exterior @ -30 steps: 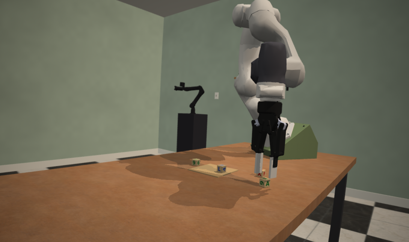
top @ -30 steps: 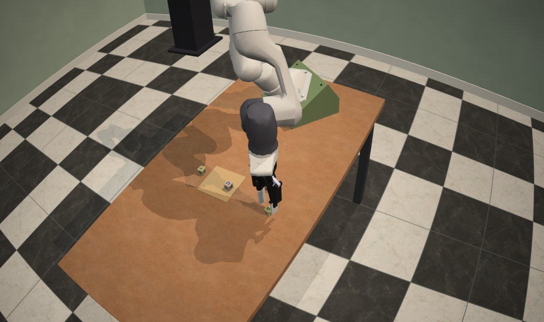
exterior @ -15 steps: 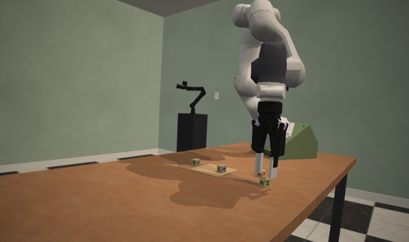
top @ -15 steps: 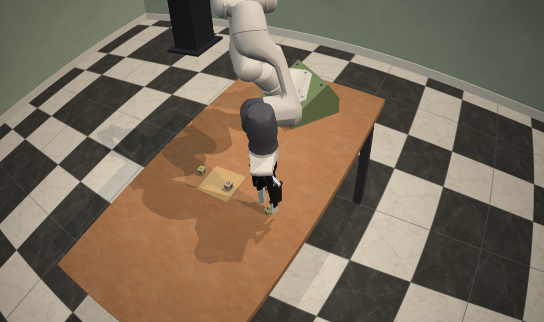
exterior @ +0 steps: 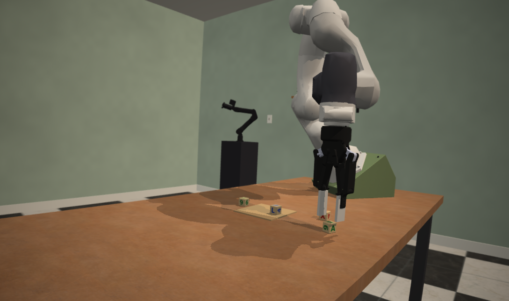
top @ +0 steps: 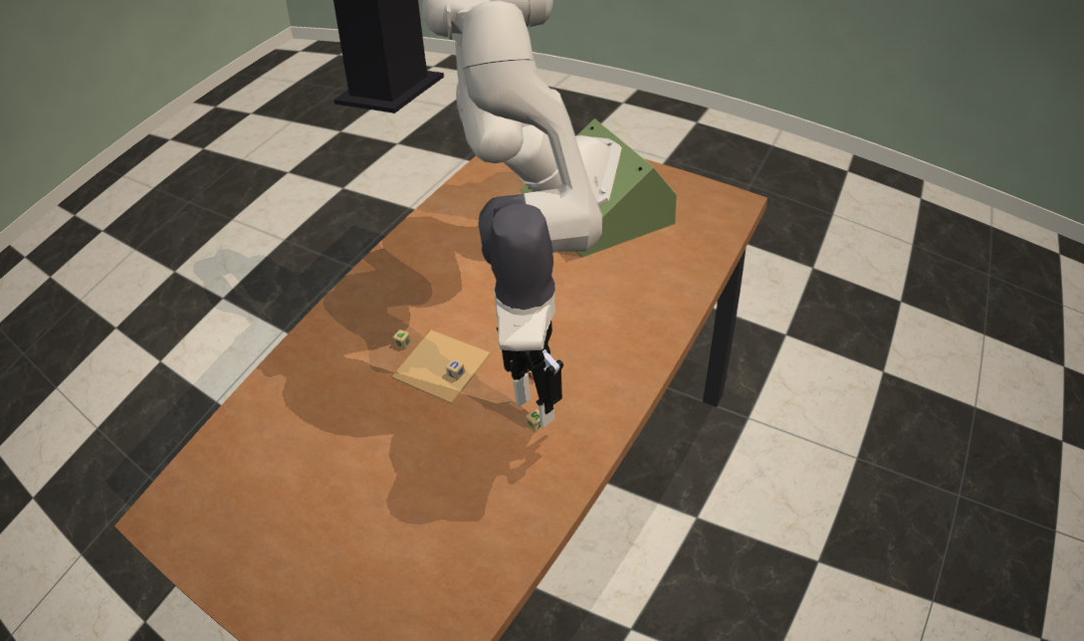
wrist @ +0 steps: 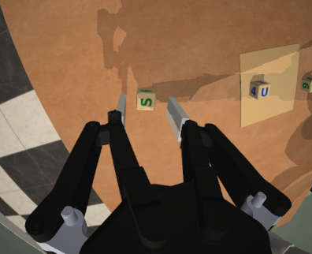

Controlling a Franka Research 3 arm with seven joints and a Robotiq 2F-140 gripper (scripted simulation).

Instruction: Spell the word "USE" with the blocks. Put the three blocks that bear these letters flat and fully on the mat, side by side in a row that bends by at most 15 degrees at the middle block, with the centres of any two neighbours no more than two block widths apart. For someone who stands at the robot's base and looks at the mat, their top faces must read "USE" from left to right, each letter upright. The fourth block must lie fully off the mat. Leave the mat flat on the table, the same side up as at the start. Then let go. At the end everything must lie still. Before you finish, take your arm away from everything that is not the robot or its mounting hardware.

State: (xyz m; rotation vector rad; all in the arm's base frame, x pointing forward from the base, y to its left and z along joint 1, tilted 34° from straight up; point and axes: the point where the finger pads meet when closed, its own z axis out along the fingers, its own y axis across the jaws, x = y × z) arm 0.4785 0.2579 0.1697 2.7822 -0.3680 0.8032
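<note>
The S block lies 5 cm below my hand. The rest, counted from my hand: U block: 3 cm behind, 19 cm to the right, 5 cm below; E block: 10 cm behind, 6 cm to the right, 5 cm below; mat: 4 cm behind, 23 cm to the right, 6 cm below.
</note>
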